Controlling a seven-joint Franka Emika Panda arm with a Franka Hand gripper.
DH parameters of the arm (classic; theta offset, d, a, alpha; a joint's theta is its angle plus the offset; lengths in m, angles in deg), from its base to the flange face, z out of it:
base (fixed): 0 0 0 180
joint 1: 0 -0.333 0 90
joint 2: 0 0 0 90
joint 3: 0 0.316 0.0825 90
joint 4: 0 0 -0.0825 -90
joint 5: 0 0.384 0 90
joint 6: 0 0 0.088 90
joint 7: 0 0.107 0 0
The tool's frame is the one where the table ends.
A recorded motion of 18 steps. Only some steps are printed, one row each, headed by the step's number.
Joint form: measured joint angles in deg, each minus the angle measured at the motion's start. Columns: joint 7, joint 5, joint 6, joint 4, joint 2, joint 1, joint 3.
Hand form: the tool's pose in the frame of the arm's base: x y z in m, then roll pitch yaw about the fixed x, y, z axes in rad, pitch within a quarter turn. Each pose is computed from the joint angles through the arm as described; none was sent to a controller.
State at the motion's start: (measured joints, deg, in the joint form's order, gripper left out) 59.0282 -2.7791 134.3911 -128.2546 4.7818 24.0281 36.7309
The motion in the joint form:
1: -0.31 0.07 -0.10 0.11 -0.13 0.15 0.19
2: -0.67 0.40 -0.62 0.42 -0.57 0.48 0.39
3: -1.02 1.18 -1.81 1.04 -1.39 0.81 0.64
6: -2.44 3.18 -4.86 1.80 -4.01 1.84 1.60
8: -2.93 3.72 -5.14 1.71 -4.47 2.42 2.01
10: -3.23 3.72 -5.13 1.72 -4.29 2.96 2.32
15: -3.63 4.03 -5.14 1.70 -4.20 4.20 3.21
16: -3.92 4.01 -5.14 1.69 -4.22 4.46 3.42
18: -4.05 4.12 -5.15 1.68 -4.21 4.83 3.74
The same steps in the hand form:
1: 0.5236 0.1162 0.3449 -3.0976 -0.0109 -0.7730
2: 0.5244 0.1152 0.3498 -3.0958 -0.0129 -0.7730
3: 0.5252 0.1148 0.3589 -3.0940 -0.0126 -0.7773
6: 0.5220 0.1151 0.3794 -3.0980 -0.0121 -0.7750
8: 0.5210 0.1138 0.3816 -3.0968 -0.0102 -0.7750
10: 0.5217 0.1117 0.3804 -3.0974 -0.0076 -0.7738
15: 0.5223 0.1086 0.3797 -3.0958 -0.0025 -0.7761
16: 0.5223 0.1081 0.3798 -3.0960 -0.0032 -0.7718
18: 0.5223 0.1077 0.3796 -3.0954 -0.0016 -0.7715

